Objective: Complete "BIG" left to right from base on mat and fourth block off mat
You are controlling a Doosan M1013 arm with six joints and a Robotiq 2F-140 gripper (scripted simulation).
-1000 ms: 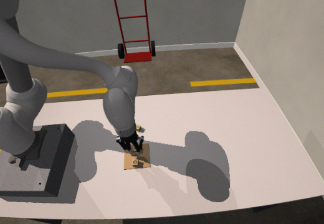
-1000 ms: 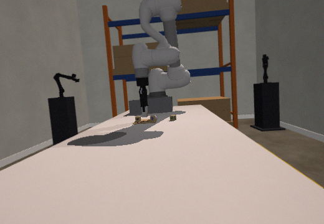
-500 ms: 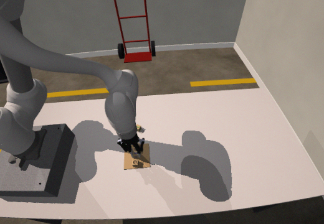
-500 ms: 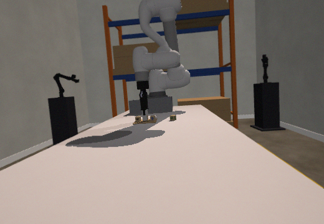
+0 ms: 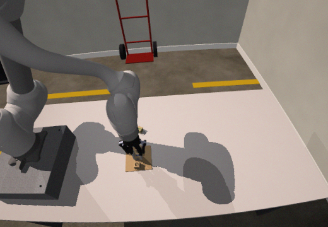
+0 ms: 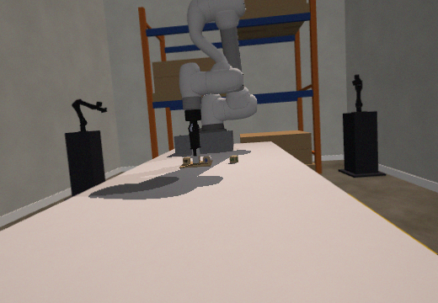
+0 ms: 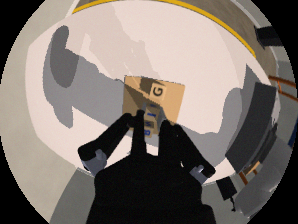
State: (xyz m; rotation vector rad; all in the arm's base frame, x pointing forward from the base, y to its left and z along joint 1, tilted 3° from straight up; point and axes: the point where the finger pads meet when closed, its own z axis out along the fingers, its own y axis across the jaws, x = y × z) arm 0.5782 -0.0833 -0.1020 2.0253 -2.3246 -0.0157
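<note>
Now: the tan mat 4 cm below my hand. The rest, counted from my hand: block marked g 1 cm behind, 5 cm to the right, 2 cm below.
</note>
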